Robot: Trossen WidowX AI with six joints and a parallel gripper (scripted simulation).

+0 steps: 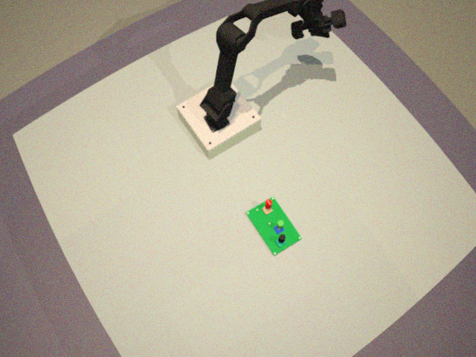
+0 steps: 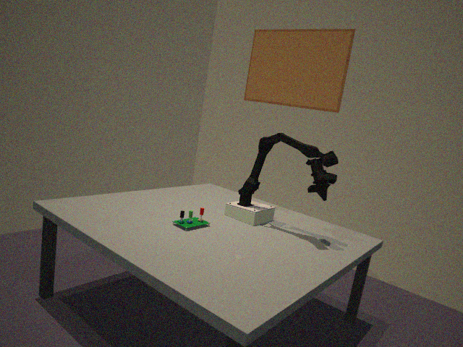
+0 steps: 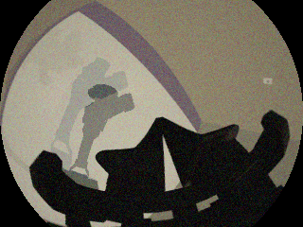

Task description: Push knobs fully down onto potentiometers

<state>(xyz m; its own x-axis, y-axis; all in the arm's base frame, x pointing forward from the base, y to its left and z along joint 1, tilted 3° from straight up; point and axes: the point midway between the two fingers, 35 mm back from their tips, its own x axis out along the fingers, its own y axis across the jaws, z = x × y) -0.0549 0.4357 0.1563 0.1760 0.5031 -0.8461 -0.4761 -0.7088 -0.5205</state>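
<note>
The red knob is 370 mm ahead of my gripper tip, 440 mm to the right of it and 150 mm below it.
</note>
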